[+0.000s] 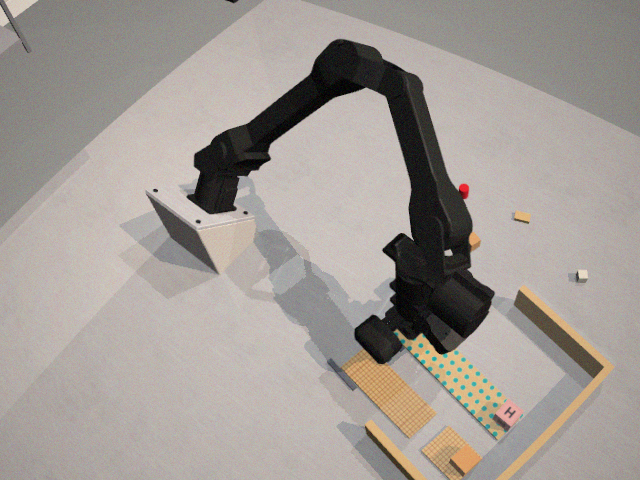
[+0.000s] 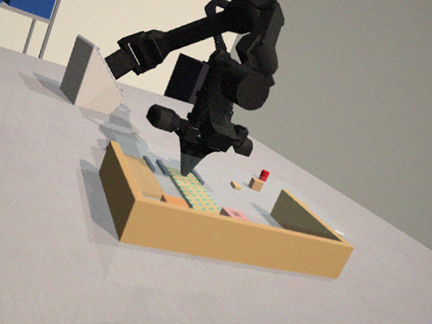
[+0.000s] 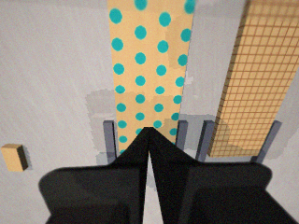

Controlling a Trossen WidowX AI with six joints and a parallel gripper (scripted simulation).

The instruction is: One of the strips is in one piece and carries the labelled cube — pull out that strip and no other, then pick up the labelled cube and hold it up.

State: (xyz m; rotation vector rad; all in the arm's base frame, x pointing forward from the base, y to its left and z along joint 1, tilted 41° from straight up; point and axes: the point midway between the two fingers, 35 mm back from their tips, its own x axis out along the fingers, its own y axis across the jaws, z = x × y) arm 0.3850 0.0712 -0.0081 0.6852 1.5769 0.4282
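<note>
The dotted strip lies 90 mm ahead of my gripper tip and 20 mm to the right of it. The rest, counted from my gripper tip: white cube: 170 mm ahead, 250 mm to the left.
</note>
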